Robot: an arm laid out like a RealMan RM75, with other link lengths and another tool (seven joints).
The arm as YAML. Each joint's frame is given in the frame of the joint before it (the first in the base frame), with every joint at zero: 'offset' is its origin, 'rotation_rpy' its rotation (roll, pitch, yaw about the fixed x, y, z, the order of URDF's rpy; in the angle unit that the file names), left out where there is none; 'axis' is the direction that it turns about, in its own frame. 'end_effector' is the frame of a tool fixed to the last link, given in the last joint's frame.
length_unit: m
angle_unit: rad
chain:
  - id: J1
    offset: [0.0, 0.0, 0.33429]
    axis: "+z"
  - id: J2
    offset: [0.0, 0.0, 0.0]
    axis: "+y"
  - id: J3
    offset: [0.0, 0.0, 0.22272]
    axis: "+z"
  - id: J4
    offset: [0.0, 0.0, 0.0]
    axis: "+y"
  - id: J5
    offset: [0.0, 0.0, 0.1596]
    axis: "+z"
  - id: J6
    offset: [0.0, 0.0, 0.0]
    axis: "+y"
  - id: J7
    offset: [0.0, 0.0, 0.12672]
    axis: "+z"
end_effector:
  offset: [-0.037, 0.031, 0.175]
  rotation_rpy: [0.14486, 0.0, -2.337]
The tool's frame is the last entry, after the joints.
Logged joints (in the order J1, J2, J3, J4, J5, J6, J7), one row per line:
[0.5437 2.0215 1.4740 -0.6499 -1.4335 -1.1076 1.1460]
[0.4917 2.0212 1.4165 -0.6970 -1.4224 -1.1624 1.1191]
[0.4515 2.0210 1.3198 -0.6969 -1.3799 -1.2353 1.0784]
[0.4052 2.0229 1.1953 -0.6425 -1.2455 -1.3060 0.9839]
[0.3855 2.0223 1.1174 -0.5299 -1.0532 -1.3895 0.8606]
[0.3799 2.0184 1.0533 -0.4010 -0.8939 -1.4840 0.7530]
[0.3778 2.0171 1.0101 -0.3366 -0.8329 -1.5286 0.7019]
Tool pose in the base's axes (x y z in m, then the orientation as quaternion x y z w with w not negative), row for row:
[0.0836 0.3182 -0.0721 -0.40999 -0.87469 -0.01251 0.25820]
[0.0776 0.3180 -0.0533 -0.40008 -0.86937 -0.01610 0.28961]
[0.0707 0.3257 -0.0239 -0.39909 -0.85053 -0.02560 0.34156]
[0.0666 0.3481 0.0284 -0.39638 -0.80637 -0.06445 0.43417]
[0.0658 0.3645 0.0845 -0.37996 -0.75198 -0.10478 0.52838]
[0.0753 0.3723 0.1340 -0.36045 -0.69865 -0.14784 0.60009]
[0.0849 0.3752 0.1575 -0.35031 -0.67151 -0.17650 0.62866]
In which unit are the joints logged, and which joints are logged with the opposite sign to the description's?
The joints are logged in radians. Opposite sign: J3.
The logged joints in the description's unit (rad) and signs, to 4 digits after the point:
[0.5437 2.0215 -1.4740 -0.6499 -1.4335 -1.1076 1.1460]
[0.4917 2.0212 -1.4165 -0.6970 -1.4224 -1.1624 1.1191]
[0.4515 2.0210 -1.3198 -0.6969 -1.3799 -1.2353 1.0784]
[0.4052 2.0229 -1.1953 -0.6425 -1.2455 -1.3060 0.9839]
[0.3855 2.0223 -1.1174 -0.5299 -1.0532 -1.3895 0.8606]
[0.3799 2.0184 -1.0533 -0.4010 -0.8939 -1.4840 0.7530]
[0.3778 2.0171 -1.0101 -0.3366 -0.8329 -1.5286 0.7019]

